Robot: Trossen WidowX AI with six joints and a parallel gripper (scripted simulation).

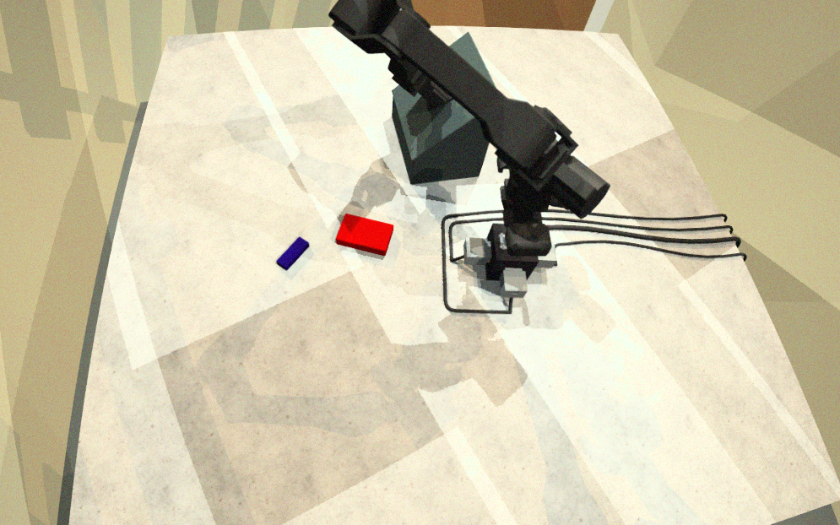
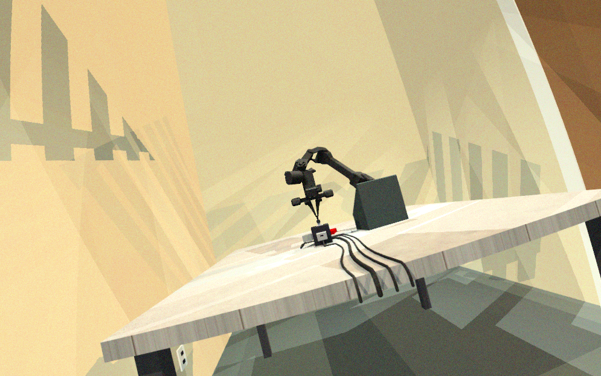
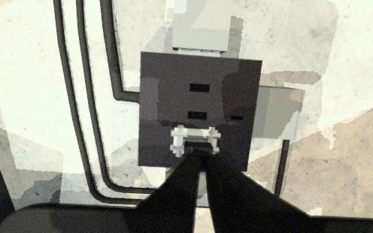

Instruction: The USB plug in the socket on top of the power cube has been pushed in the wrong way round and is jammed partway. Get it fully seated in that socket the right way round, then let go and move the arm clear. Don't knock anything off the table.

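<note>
My gripper tip is now 2 cm above the USB plug. From my gripper tip the other things lie so: red block 6 cm behind, 25 cm to the right, 10 cm below; blue block 2 cm behind, 38 cm to the right, 11 cm below.
</note>
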